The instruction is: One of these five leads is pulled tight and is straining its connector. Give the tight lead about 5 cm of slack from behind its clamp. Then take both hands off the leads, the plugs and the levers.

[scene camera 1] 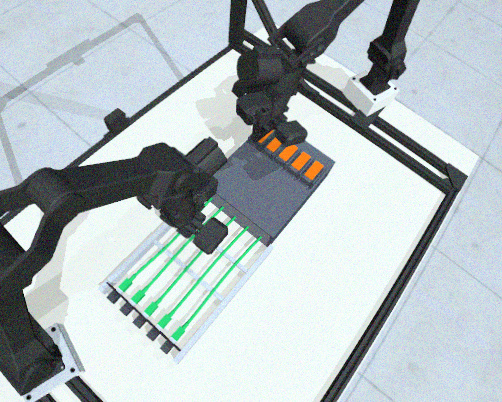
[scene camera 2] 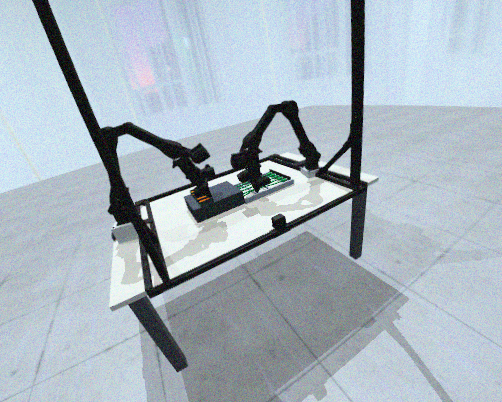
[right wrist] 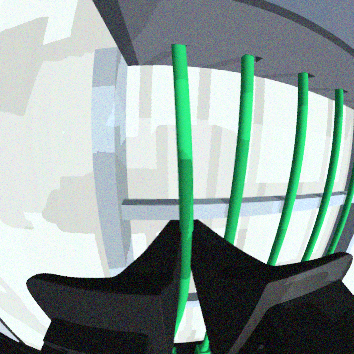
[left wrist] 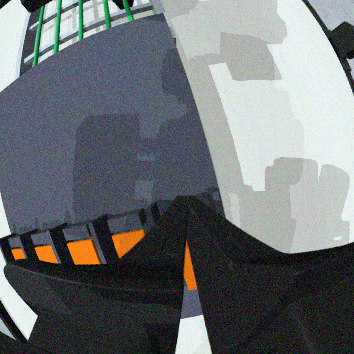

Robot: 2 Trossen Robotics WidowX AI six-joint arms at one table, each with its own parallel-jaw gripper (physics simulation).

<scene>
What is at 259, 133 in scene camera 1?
My left gripper.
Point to a lead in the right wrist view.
At 302, 78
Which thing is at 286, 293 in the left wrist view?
My left gripper.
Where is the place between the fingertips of my right gripper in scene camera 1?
187, 229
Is my left gripper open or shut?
Shut.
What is my left gripper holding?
Nothing.
</scene>
